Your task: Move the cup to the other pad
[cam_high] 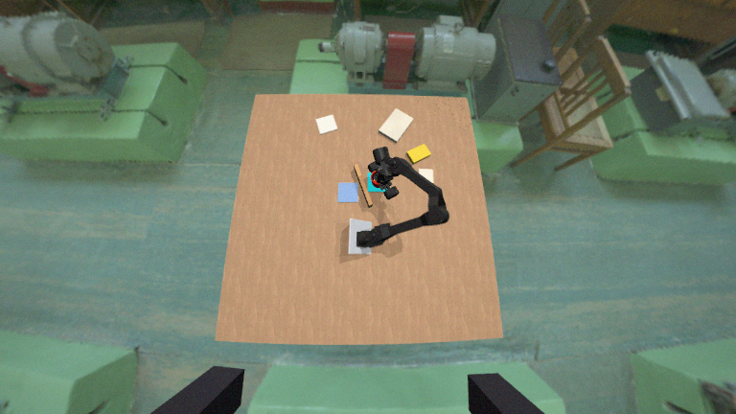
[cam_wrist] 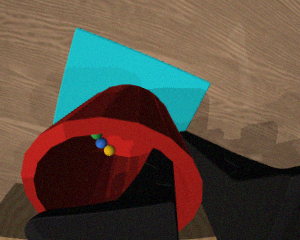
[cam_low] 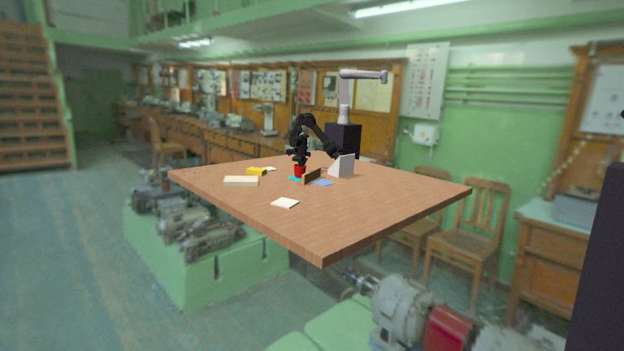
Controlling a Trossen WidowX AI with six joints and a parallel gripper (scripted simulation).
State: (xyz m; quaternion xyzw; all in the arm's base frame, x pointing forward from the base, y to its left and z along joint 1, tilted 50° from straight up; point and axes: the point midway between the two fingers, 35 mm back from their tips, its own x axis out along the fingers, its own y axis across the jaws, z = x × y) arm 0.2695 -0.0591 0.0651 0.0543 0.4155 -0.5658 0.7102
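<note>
Now: the red cup 3 cm ahead of my gripper tip and 1 cm to the left of it. Also, from my gripper tip: blue pad: 3 cm behind, 17 cm to the left, 5 cm below; then wooden bar: 9 cm to the left, 2 cm below; then cyan pad: 3 cm ahead, 2 cm to the left, 5 cm below.
</note>
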